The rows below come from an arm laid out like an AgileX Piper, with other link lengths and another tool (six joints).
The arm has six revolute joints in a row. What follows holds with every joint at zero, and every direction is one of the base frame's. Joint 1 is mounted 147.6 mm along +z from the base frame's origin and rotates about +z. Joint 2 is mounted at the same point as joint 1 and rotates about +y. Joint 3 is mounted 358.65 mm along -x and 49.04 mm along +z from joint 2 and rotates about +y. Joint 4 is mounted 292.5 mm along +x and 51.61 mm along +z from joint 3 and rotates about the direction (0.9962, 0, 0.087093). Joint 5 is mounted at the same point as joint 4 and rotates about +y. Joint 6 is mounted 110.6 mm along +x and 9.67 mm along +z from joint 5 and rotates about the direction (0.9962, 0, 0.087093). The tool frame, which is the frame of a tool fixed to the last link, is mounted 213.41 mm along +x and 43 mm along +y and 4.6 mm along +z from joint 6; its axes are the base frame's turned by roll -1.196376, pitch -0.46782 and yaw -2.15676 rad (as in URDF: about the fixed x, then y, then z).
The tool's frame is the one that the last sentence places.
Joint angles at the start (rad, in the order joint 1, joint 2, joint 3, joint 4, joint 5, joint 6):
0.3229, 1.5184, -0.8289, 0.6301, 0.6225, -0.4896
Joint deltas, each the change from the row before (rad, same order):
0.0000, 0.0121, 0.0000, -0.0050, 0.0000, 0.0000
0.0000, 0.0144, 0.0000, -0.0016, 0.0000, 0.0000
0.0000, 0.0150, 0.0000, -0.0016, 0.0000, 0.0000
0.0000, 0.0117, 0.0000, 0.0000, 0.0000, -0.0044
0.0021, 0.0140, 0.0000, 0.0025, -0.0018, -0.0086
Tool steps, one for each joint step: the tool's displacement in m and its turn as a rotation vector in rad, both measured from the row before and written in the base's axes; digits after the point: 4 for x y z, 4 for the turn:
-0.0008, -0.0011, -0.0055, -0.0077, 0.0102, 0.0029
-0.0009, -0.0006, -0.0060, -0.0058, 0.0132, 0.0009
-0.0010, -0.0006, -0.0062, -0.0060, 0.0138, 0.0010
-0.0009, -0.0004, -0.0047, -0.0047, 0.0092, 0.0038
-0.0012, 0.0005, -0.0054, -0.0047, 0.0086, 0.0072

